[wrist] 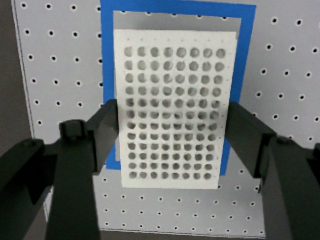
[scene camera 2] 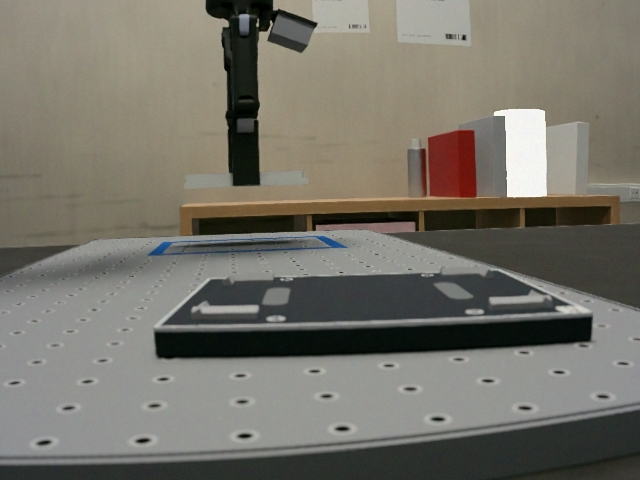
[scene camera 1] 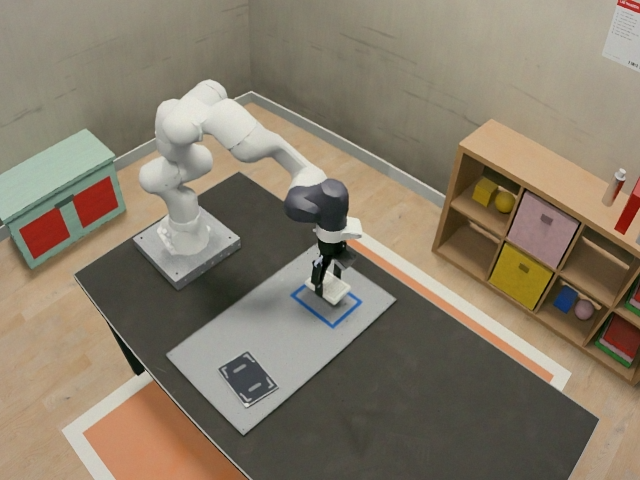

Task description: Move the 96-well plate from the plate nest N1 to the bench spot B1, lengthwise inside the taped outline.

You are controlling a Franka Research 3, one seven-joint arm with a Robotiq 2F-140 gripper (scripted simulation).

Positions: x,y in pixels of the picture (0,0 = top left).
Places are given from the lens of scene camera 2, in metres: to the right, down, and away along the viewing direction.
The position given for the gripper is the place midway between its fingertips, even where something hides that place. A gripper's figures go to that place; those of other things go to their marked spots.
gripper (scene camera 2: pixel 243 185): -0.08, -0.06, 0.66
white 96-well plate (scene camera 2: pixel 214 180): -0.11, -0.06, 0.61
